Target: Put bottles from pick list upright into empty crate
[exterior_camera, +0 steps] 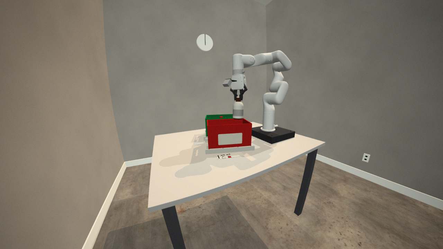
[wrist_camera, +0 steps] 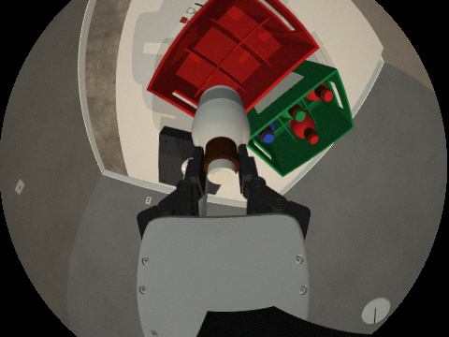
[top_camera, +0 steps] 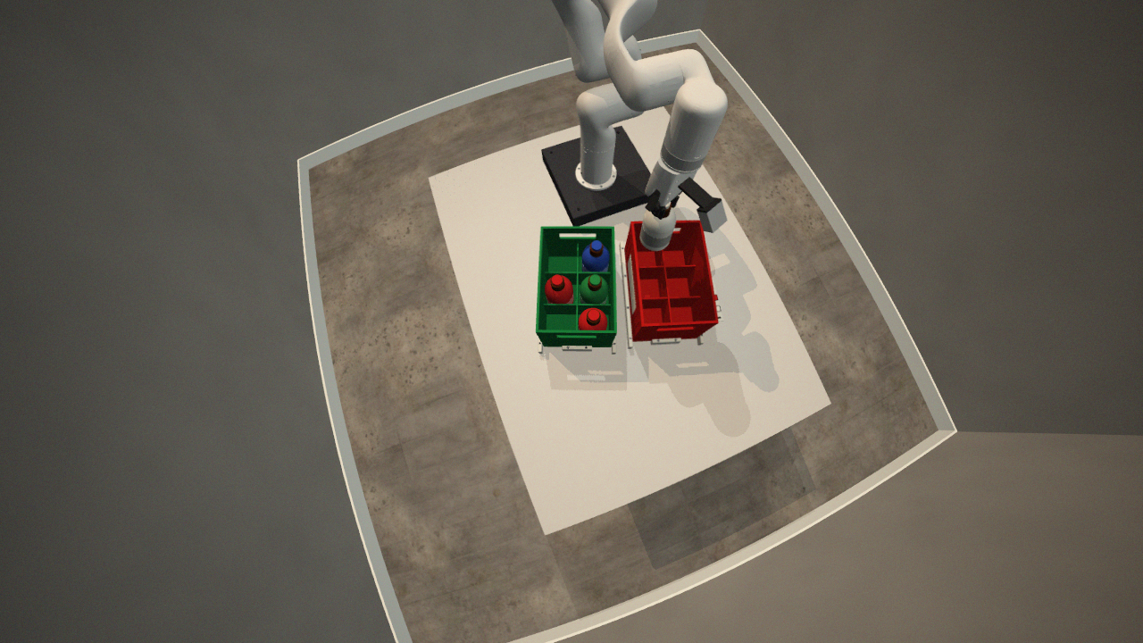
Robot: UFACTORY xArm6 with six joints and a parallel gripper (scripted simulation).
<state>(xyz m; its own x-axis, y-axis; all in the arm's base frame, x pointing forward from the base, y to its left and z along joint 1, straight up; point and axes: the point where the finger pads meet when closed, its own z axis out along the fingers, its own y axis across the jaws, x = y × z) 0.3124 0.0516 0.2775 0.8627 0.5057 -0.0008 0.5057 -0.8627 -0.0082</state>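
The white bottle is 7 cm below my hand. Round my hand: green bottle (24 cm below, 16 cm to the right, 7 cm ahead); then red crate (25 cm below, 9 cm ahead, 3 cm to the left); then blue bottle (24 cm below, 13 cm to the right, 2 cm behind).
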